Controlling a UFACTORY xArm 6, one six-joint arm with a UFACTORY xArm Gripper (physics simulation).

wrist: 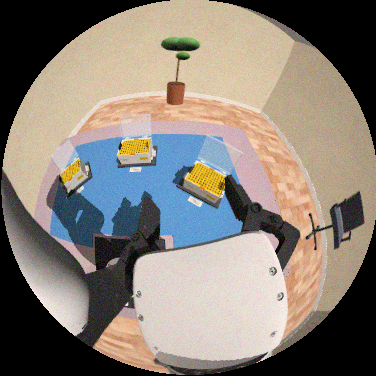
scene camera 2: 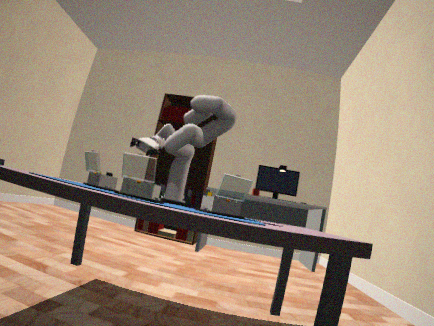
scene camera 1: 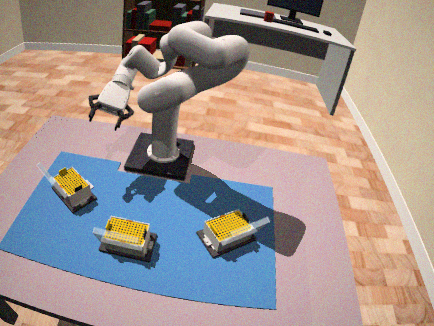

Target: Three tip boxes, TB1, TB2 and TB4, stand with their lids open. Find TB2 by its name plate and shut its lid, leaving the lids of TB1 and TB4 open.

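Pixels of known places: gripper, fingertip midpoint: (wrist: 188, 194) (scene camera 2: 139, 148) (scene camera 1: 102, 124); arm's base, link origin: (scene camera 2: 172, 200) (scene camera 1: 163, 152).
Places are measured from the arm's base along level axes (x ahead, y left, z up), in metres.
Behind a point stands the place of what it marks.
Three tip boxes with yellow racks stand on the blue mat, clear lids raised. One box (scene camera 1: 73, 186) @(x 0.341, y -0.189, z 0.041 m) (scene camera 2: 102, 180) (wrist: 205, 181) @(x 0.312, y -0.206, z 0.042 m) has its lid (scene camera 1: 46, 173) @(x 0.402, y -0.237, z 0.129 m) (scene camera 2: 92, 161) @(x 0.403, y -0.223, z 0.088 m) (wrist: 219, 154) @(x 0.393, y -0.241, z 0.086 m) open. The middle box (scene camera 1: 126, 237) @(x 0.500, y 0.104, z 0.129 m) (scene camera 2: 141, 188) @(x 0.465, y 0.083, z 0.021 m) (wrist: 135, 151) has its lid (scene camera 2: 139, 166) @(x 0.501, y 0.078, z 0.092 m) (wrist: 136, 126) @(x 0.497, y 0.068, z 0.081 m) open. The third box (scene camera 1: 229, 234) @(x 0.381, y 0.336, z 0.118 m) (scene camera 2: 228, 205) @(x 0.313, y 0.360, z 0.024 m) (wrist: 74, 175) has its lid (scene camera 1: 261, 223) @(x 0.323, y 0.409, z 0.127 m) (scene camera 2: 235, 186) @(x 0.343, y 0.379, z 0.094 m) (wrist: 65, 156) @(x 0.338, y 0.372, z 0.076 m) open. Name plates (wrist: 195, 201) @(x 0.264, y -0.187, z -0.013 m) (wrist: 135, 170) @(x 0.355, y 0.043, z -0.014 m) are too blurred to read, so TB2 cannot be told. My gripper (scene camera 1: 104, 123) @(x 0.194, y -0.140, z 0.208 m) (wrist: 188, 194) @(x 0.194, y -0.140, z 0.208 m) is open and empty, high above the table's back left, apart from the boxes.
The blue mat (scene camera 1: 175, 270) @(x 0.459, y 0.222, z -0.015 m) (wrist: 165, 220) @(x 0.191, y -0.099, z -0.015 m) lies on the pink table top (scene camera 1: 320, 250) @(x 0.241, y 0.638, z -0.018 m). The arm's dark base plate (scene camera 1: 135, 162) @(x 0.099, y -0.072, z 0.001 m) is at the back of the mat. A desk (scene camera 1: 280, 35) and a bookshelf stand behind the arm. A potted plant (wrist: 175, 93) stands on the floor beyond the table.
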